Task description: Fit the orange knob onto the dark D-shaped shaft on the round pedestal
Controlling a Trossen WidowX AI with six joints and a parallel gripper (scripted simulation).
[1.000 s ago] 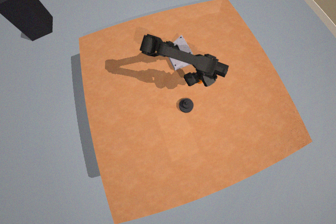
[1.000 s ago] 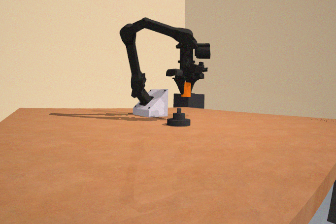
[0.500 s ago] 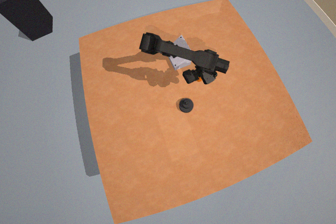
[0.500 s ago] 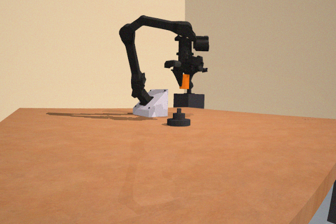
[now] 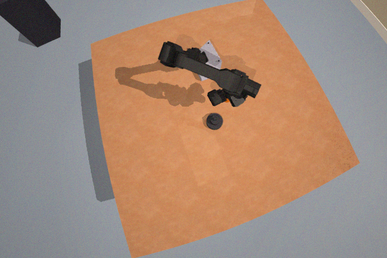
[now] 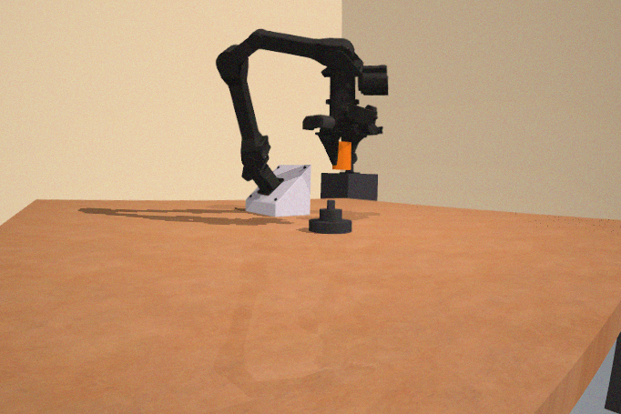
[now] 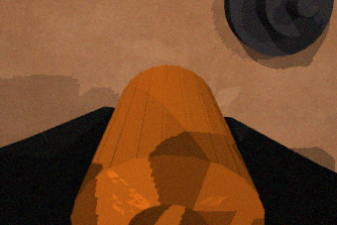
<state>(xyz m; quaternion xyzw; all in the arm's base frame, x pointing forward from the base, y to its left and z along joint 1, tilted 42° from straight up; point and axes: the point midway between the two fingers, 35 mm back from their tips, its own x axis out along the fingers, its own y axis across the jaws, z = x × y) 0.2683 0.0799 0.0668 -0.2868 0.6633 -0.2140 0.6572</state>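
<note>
My gripper tip is 100 mm above the dark round pedestal, 80 mm to the left of it and 60 mm short of it. Round my gripper tip: orange knob (20 mm above).
</note>
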